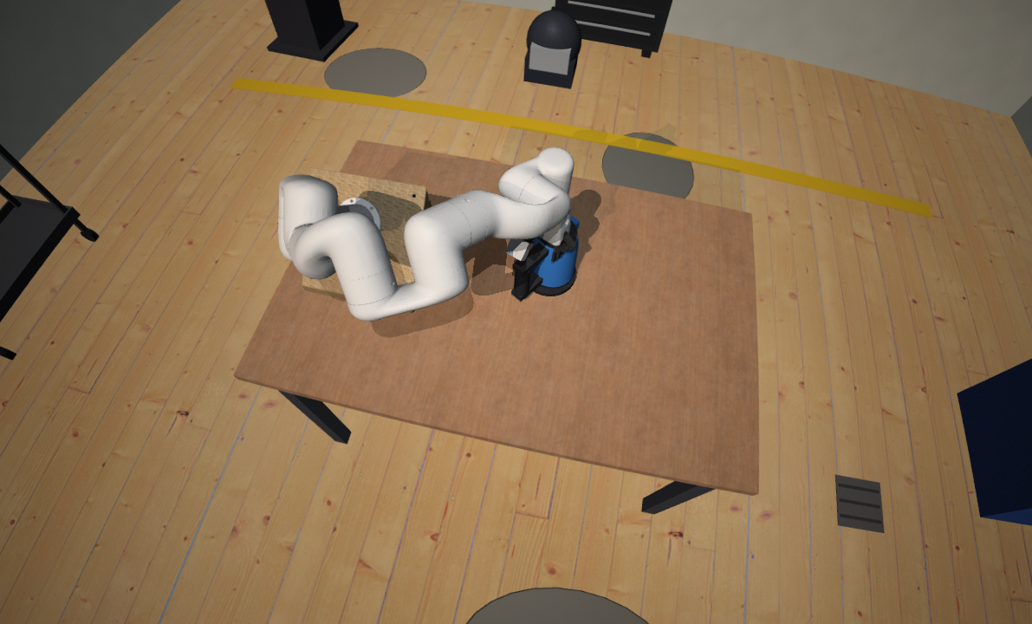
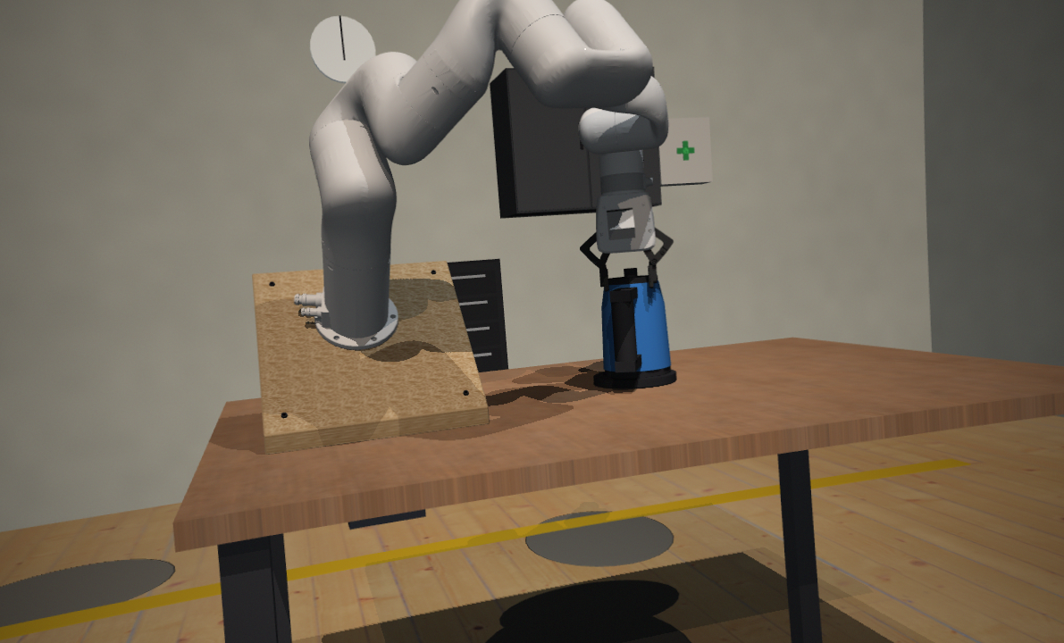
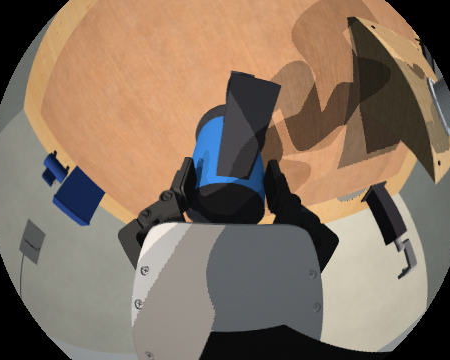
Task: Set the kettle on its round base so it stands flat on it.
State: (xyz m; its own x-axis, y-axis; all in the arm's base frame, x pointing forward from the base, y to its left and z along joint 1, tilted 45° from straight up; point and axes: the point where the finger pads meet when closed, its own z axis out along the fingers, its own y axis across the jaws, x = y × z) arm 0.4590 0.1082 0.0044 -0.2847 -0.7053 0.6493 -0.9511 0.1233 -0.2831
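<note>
My hand is 10 mm short of the blue kettle, 20 mm to the right of it and 80 mm above it. Round my hand: round black base 20 mm ahead, 50 mm to the left, 170 mm below.
</note>
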